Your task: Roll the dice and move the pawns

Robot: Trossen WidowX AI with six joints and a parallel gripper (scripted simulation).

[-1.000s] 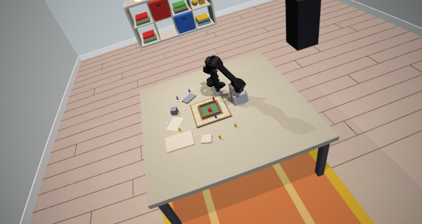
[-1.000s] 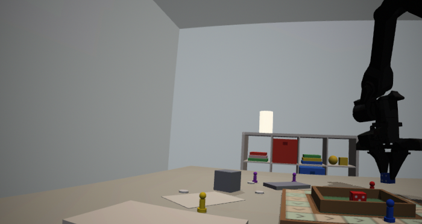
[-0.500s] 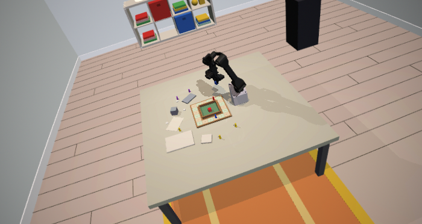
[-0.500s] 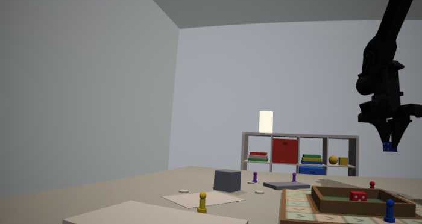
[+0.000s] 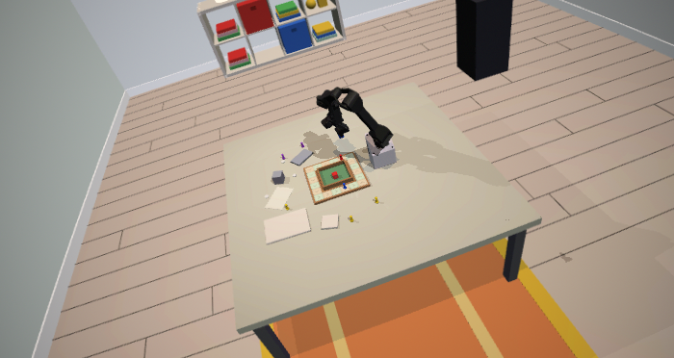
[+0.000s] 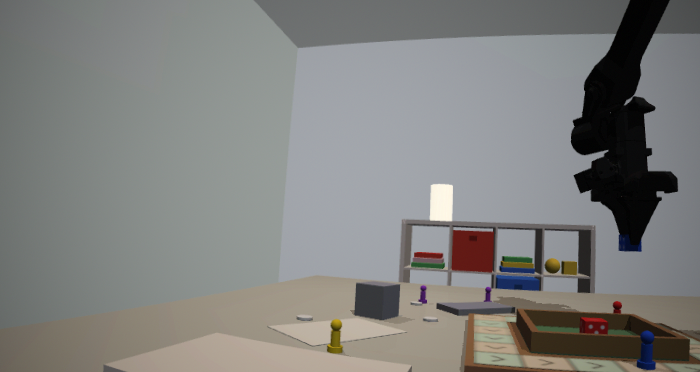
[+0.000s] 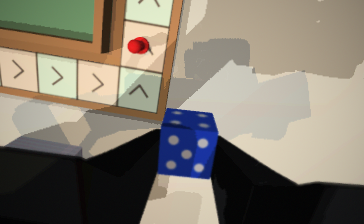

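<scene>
Now: the red pawn 40 mm ahead of my gripper tip, 50 mm to the left of it and 100 mm below it. Round my gripper tip: blue pawn (80 mm ahead, 270 mm to the left, 100 mm below); grey slab (230 mm ahead, 90 mm to the right, 120 mm below); die (100 mm ahead, 180 mm to the left, 100 mm below).
</scene>
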